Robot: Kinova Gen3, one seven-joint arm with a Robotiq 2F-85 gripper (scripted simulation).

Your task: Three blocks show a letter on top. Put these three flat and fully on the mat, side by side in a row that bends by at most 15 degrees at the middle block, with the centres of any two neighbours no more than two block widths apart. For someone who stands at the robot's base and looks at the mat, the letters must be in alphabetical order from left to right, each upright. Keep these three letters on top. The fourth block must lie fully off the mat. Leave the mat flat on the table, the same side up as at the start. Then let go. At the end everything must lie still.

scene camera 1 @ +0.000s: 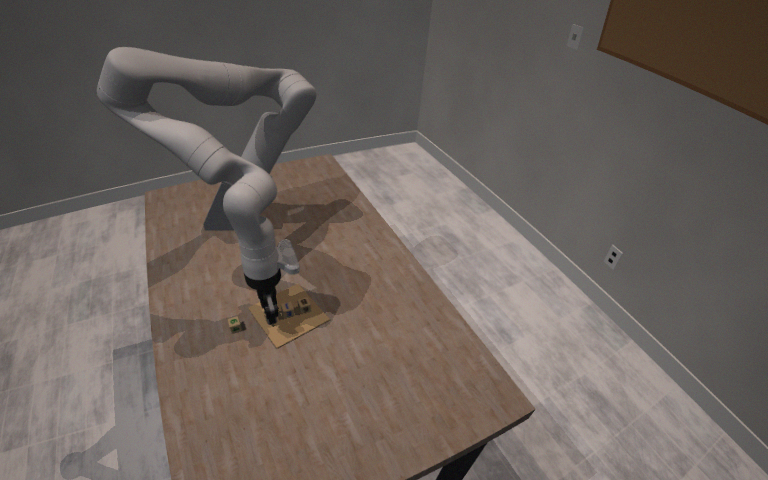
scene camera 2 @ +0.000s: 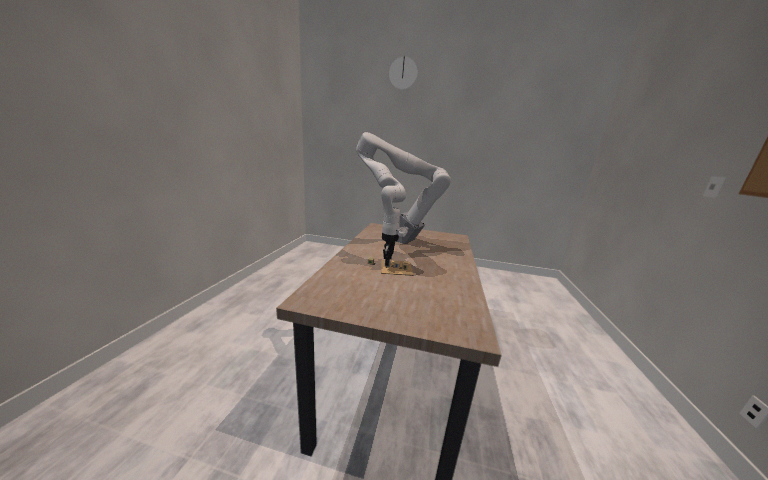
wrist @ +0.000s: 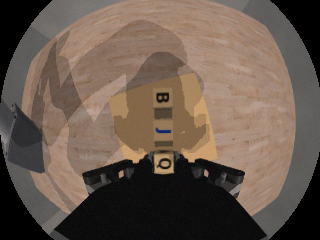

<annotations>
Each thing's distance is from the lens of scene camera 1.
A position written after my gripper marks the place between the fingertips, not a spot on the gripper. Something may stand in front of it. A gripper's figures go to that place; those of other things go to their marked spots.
my gripper [scene camera 1: 270,317]: 0.96 m
tan mat [scene camera 1: 286,330]: 0.94 m
</annotations>
